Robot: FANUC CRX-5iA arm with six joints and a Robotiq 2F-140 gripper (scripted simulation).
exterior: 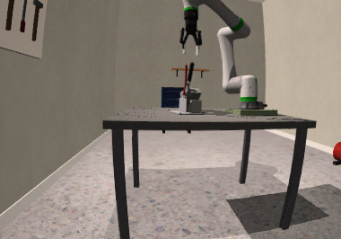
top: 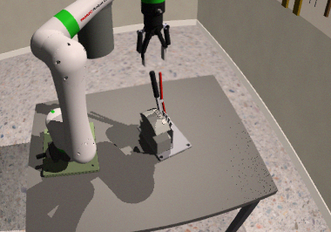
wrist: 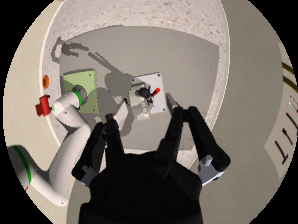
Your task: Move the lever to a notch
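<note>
The red bar is 20 mm ahead of my hand, 40 mm to the right of it and 210 mm below it.
</note>
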